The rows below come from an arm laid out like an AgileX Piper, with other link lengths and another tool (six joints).
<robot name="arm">
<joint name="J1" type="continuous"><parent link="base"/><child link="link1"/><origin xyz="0.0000 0.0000 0.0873"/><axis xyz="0 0 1"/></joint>
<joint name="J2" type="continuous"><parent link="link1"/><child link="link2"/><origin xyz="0.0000 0.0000 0.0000" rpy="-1.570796 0.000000 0.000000"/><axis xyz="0 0 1"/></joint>
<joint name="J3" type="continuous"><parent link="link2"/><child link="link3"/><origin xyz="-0.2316 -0.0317 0.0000"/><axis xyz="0 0 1"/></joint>
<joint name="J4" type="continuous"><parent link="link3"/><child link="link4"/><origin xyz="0.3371 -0.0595 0.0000" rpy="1.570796 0.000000 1.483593"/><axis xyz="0 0 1"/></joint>
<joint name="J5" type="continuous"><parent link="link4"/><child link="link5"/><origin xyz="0.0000 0.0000 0.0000" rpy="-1.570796 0.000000 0.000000"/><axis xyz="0 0 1"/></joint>
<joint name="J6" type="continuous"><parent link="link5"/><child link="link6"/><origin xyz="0.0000 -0.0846 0.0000" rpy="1.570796 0.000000 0.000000"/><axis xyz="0 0 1"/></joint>
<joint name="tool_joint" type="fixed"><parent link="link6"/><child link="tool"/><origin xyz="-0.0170 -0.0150 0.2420" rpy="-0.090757 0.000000 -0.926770"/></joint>
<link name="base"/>
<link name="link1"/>
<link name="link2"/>
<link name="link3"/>
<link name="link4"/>
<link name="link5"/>
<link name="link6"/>
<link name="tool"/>
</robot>
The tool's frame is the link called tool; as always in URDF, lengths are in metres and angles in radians. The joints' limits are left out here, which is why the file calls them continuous.
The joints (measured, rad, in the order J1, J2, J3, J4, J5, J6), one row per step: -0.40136, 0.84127, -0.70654, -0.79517, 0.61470, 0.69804; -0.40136, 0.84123, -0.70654, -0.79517, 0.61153, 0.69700; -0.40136, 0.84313, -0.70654, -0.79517, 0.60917, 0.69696; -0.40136, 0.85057, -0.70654, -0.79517, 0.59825, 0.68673; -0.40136, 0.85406, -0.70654, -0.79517, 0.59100, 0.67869; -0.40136, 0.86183, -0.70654, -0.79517, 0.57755, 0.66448; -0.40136, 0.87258, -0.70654, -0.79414, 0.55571, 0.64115; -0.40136, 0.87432, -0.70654, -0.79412, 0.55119, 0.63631; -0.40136, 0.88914, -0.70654, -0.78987, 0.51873, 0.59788; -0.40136, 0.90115, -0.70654, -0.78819, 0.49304, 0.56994; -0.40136, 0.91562, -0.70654, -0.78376, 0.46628, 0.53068; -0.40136, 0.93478, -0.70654, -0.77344, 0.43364, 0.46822; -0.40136, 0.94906, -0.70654, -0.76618, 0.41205, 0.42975; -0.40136, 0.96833, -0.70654, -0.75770, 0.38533, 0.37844; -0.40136, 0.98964, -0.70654, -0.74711, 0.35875, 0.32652
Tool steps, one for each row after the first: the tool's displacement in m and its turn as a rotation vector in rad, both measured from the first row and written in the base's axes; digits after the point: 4 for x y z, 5 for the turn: 0.0008, 0.0003, 0.0006, -0.00138, -0.00140, 0.00272; 0.0016, 0.0005, 0.0001, -0.00123, -0.00118, 0.00442; 0.0051, 0.0015, -0.0014, -0.00683, 0.00549, 0.01672; 0.0073, 0.0022, -0.0017, -0.01186, 0.00941, 0.02543; 0.0115, 0.0036, -0.0028, -0.02029, 0.01730, 0.04125; 0.0181, 0.0060, -0.0040, -0.03405, 0.02793, 0.06690; 0.0194, 0.0065, -0.0040, -0.03731, 0.02975, 0.07221; 0.0292, 0.0106, -0.0056, -0.05844, 0.04521, 0.11143; 0.0367, 0.0139, -0.0068, -0.07539, 0.05627, 0.14130; 0.0447, 0.0177, -0.0092, -0.09628, 0.07453, 0.17640; 0.0547, 0.0231, -0.0135, -0.12641, 0.10437, 0.22458; 0.0612, 0.0266, -0.0171, -0.14388, 0.12268, 0.25498; 0.0692, 0.0311, -0.0224, -0.16793, 0.14848, 0.29409; 0.0770, 0.0358, -0.0290, -0.18996, 0.17443, 0.33292
